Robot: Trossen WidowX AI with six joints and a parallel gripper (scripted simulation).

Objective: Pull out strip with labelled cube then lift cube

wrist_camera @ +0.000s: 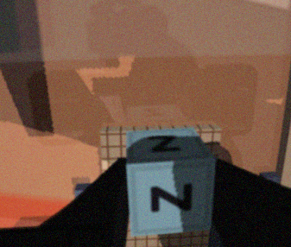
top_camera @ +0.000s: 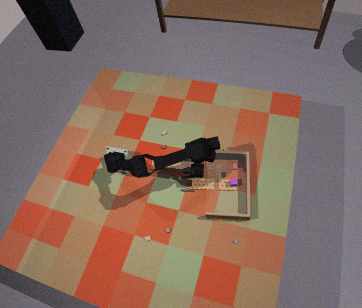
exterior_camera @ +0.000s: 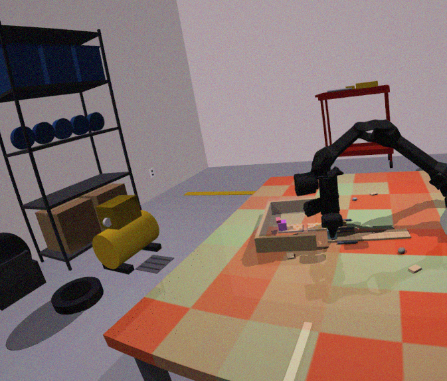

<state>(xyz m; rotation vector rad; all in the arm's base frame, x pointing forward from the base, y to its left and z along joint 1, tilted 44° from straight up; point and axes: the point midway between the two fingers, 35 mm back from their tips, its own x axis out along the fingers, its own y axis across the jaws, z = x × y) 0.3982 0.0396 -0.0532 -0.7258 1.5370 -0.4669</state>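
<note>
Now: gripper tip 11 cm past the checked strip, 2 cm to the left of it and 1 cm above it. The rest, counted from my gripper tip: wood block (40 cm to the right, 14 cm behind, 1 cm below); orange-dotted strip (9 cm to the right, 3 cm ahead, 1 cm below).
</note>
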